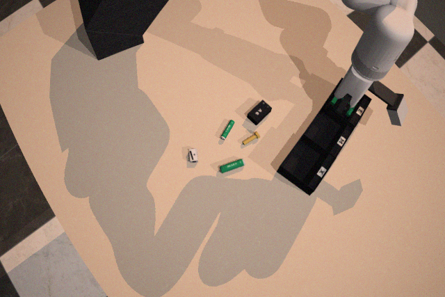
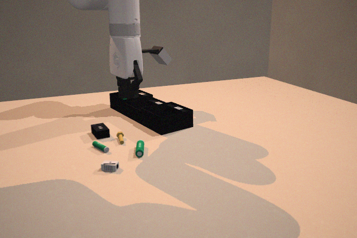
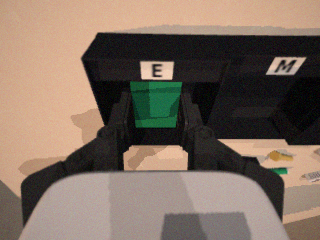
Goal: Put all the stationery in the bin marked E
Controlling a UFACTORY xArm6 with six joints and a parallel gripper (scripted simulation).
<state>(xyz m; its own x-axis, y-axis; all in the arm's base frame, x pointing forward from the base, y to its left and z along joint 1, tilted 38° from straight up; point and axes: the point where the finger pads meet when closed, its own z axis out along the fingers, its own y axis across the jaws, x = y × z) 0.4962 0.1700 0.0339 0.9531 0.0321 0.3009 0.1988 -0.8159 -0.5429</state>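
My gripper is now 20 mm above the green eraser. The rest, counted from my hand: black bin row: 80 mm to the right, 20 mm below, 20 mm ahead; yellow bolt: 200 mm to the right, 70 mm behind, 30 mm below; black 9 V battery: 150 mm to the right, 110 mm behind, 30 mm below.
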